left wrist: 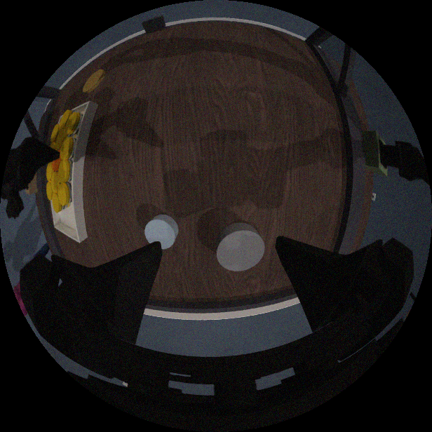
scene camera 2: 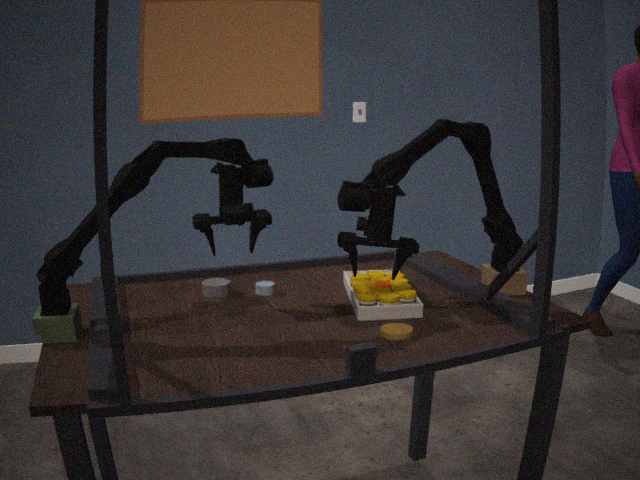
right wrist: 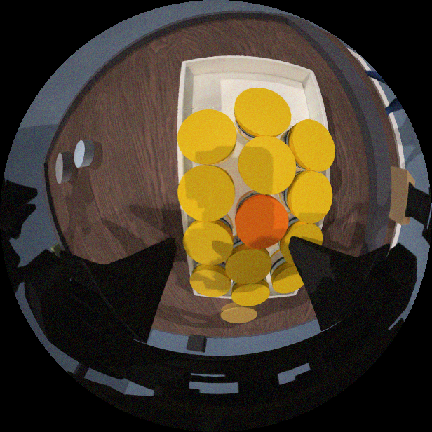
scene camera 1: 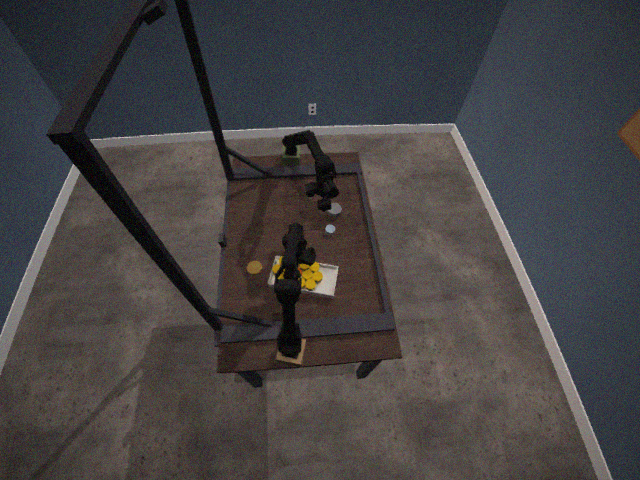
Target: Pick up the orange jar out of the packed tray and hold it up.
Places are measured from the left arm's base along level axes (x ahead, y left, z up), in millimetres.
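Where they show: left gripper, fingertip midpoint: (scene camera 2: pixel 232 254); right gripper, fingertip midpoint: (scene camera 2: pixel 373 278); left arm's base at its link origin: (scene camera 2: pixel 55 310) (scene camera 1: pixel 291 151); right arm's base at its link origin: (scene camera 1: pixel 291 349).
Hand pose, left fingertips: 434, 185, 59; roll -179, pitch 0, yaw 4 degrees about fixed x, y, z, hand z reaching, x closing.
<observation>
Things, the pixels of their top centre, and the offset from my left fingertips, as dx, dy, dz.
- orange jar at its top centre: (scene camera 2: pixel 382 283) +342, -115, -69
- white tray at its top centre: (scene camera 2: pixel 380 286) (scene camera 1: pixel 303 274) +348, -85, -84
- large grey disc at its top centre: (scene camera 2: pixel 216 282) (scene camera 1: pixel 334 208) -41, +63, -87
- smaller pale blue disc at its top centre: (scene camera 2: pixel 264 283) (scene camera 1: pixel 330 228) +83, +40, -93
- flat tan-yellow disc at its top centre: (scene camera 2: pixel 396 328) (scene camera 1: pixel 254 267) +303, -319, -105
The orange jar (right wrist: pixel 261 221) (scene camera 2: pixel 382 284) (left wrist: pixel 57 164) stands in the white tray (right wrist: pixel 181 100) (scene camera 2: pixel 388 311) (left wrist: pixel 86 165) (scene camera 1: pixel 328 295), among several yellow-lidded jars that surround it closely. Its orange lid faces up; its body is mostly hidden. My right gripper (right wrist: pixel 235 244) (scene camera 2: pixel 374 277) is open and empty, low over the tray. In the right wrist view the orange lid lies between and slightly beyond the fingertips, and the right-hand fingertip overlaps a yellow lid (right wrist: pixel 302 239). My left gripper (scene camera 2: pixel 233 253) (left wrist: pixel 219 245) is open and empty, high above the table away from the tray.
A large grey disc (scene camera 1: pixel 334 208) (scene camera 2: pixel 216 287) (left wrist: pixel 241 250) and a smaller pale blue disc (scene camera 1: pixel 330 228) (scene camera 2: pixel 265 287) (left wrist: pixel 160 232) lie near my left gripper. A flat tan-yellow disc (scene camera 1: pixel 254 267) (scene camera 2: pixel 396 331) (right wrist: pixel 239 314) lies beside the tray. Dark frame posts rise at the table's edge.
</observation>
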